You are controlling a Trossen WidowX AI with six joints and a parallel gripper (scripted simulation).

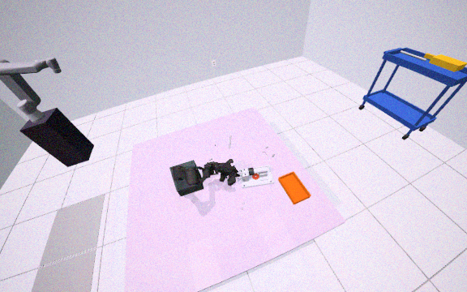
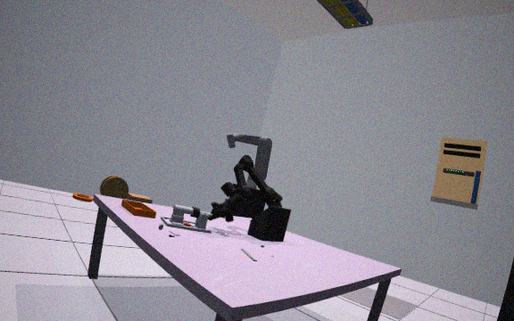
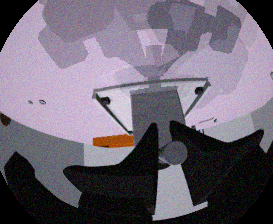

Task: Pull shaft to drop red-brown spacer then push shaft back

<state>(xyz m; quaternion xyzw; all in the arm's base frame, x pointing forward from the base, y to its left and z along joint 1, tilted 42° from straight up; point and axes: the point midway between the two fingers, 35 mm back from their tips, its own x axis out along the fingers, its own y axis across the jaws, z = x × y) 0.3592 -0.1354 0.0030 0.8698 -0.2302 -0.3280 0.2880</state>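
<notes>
My gripper tip is 50 mm short of the shaft, 30 mm below it and 10 mm to the left of it. From my gripper tip the other things lie so: orange tray: 310 mm ahead, 210 mm to the right, 50 mm below.
</notes>
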